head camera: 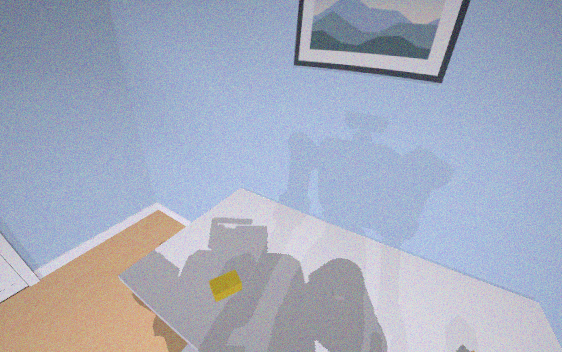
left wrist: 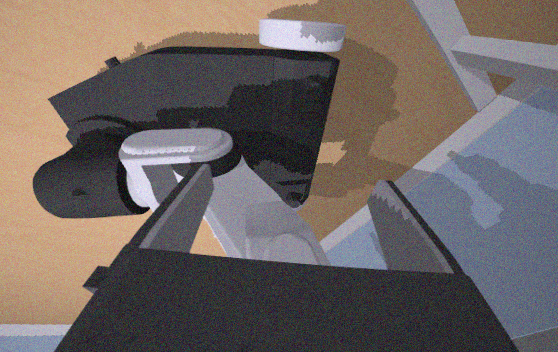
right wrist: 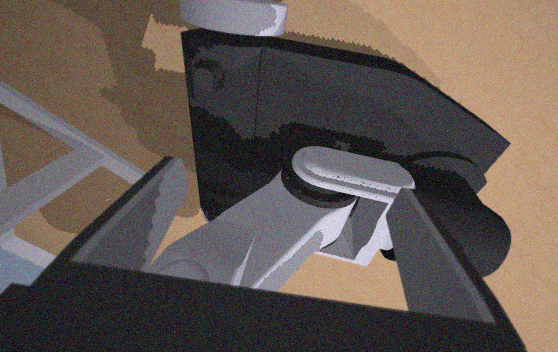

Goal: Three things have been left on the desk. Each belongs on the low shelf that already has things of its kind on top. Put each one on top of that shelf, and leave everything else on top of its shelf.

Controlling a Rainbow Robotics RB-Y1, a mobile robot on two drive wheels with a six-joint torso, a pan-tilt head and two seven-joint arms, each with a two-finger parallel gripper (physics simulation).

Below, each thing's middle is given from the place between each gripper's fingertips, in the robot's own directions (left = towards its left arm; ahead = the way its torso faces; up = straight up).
Labels:
The framed picture (head camera: 420, 47) lies 820 mm ahead of my left hand, 520 mm to the right of it and 1130 mm above it.
My right gripper is now 88 cm short of the framed picture, 7 cm to the left of it and 114 cm below it.

